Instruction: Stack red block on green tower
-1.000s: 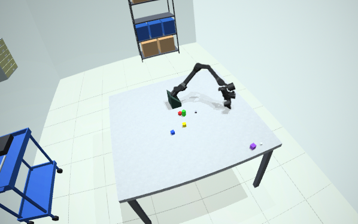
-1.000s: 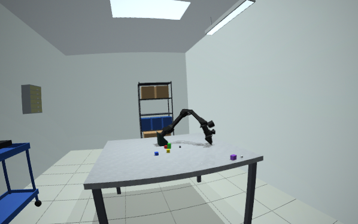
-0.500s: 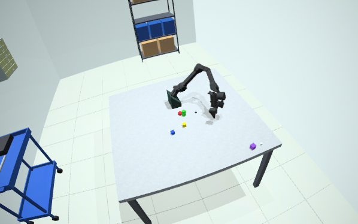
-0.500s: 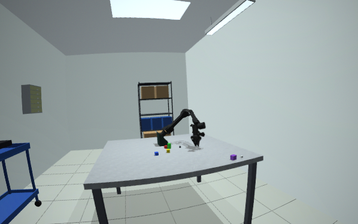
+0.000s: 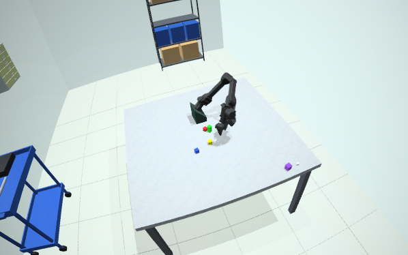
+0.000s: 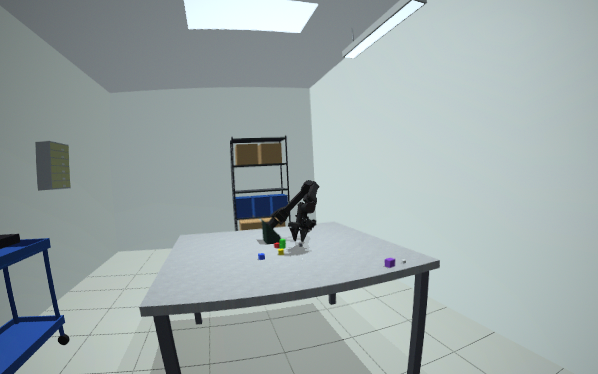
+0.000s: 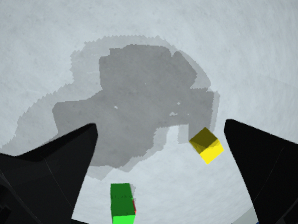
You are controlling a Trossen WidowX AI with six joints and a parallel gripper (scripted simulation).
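The red block lies 14 cm behind my gripper tip, 10 cm to the right of it and 5 cm below it. The rest, counted from my gripper tip: yellow block: 11 cm to the right, 5 cm below, 1 cm ahead; blue block: 22 cm to the right, 6 cm ahead, 5 cm below; purple block: 45 cm ahead, 31 cm to the left, 4 cm below.
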